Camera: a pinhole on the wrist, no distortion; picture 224 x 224 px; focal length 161.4 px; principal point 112.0 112.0 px. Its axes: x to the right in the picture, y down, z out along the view. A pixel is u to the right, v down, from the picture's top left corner.
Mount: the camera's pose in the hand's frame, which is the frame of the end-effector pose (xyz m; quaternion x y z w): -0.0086 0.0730 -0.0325 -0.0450 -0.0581 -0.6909 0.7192
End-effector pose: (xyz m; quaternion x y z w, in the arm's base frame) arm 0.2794 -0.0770 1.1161 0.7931 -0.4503 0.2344 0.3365
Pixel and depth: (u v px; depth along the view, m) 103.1 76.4 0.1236
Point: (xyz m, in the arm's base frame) 0.1825 -0.1568 1.0625
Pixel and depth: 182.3 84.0 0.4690
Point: 0.3225 -0.3447 0.7280
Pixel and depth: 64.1 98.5 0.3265
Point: 0.0883 -0.3357 0.9709
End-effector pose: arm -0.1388 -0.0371 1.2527 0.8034 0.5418 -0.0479 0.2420
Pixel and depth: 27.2 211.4 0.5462
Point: 0.4749 -0.1196 0.8871
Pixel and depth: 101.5 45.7 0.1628
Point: -0.0546 -0.1907 1.2041
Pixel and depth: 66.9 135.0 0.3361
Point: 0.1196 -0.2036 1.0639
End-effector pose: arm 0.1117 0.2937 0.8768 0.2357 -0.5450 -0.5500 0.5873
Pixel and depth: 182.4 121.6 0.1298
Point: 0.0323 0.3389 0.9387
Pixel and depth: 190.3 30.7 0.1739
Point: 0.0000 0.4326 0.8942
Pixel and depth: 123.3 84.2 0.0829
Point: 0.1021 0.3543 0.9512
